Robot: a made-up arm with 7 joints. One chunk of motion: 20 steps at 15 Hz.
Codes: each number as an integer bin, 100 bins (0 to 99) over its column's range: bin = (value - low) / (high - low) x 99, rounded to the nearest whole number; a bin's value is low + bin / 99 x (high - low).
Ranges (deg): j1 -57..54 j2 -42..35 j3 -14..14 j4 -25..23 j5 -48..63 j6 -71..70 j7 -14..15
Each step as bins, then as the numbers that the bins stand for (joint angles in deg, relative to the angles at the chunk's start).
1 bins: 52 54 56 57 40 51 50
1 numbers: 1.30 0.00 1.84 2.64 -3.15 1.64 0.65
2 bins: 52 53 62 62 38 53 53
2 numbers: 1.30 -0.78 3.54 5.06 -5.39 4.48 1.53
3 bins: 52 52 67 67 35 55 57
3 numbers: 1.30 -1.56 4.95 7.48 -8.76 7.33 2.70
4 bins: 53 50 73 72 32 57 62
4 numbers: 2.42 -3.11 6.65 9.91 -12.12 10.18 4.16
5 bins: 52 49 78 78 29 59 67
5 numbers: 1.30 -3.89 8.06 12.82 -15.48 13.03 5.63
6 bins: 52 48 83 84 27 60 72
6 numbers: 1.30 -4.67 9.47 15.73 -17.73 14.45 7.09
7 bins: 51 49 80 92 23 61 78
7 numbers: 0.18 -3.89 8.63 19.61 -22.21 15.88 8.85
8 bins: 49 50 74 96 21 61 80
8 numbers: -2.06 -3.11 6.93 21.55 -24.45 15.88 9.43
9 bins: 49 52 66 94 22 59 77
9 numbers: -2.06 -1.56 4.67 20.58 -23.33 13.03 8.56
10 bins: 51 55 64 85 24 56 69
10 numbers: 0.18 0.78 4.10 16.21 -21.09 8.76 6.21
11 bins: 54 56 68 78 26 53 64
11 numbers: 3.55 1.56 5.23 12.82 -18.85 4.48 4.75
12 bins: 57 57 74 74 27 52 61
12 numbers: 6.91 2.33 6.93 10.88 -17.73 3.06 3.87
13 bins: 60 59 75 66 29 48 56
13 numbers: 10.27 3.89 7.21 7.00 -15.48 -2.64 2.40
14 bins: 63 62 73 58 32 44 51
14 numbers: 13.64 6.22 6.65 3.12 -12.12 -8.33 0.94
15 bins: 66 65 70 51 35 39 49
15 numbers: 17.00 8.56 5.80 -0.27 -8.76 -15.45 0.35
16 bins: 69 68 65 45 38 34 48
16 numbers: 20.36 10.89 4.38 -3.18 -5.39 -22.58 0.06
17 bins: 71 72 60 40 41 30 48
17 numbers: 22.61 14.00 2.97 -5.61 -2.03 -28.27 0.06
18 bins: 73 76 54 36 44 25 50
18 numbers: 24.85 17.11 1.27 -7.55 1.33 -35.39 0.65
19 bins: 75 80 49 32 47 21 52
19 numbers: 27.09 20.22 -0.14 -9.48 4.70 -41.09 1.23
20 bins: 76 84 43 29 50 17 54
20 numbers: 28.21 23.33 -1.84 -10.94 8.06 -46.79 1.82
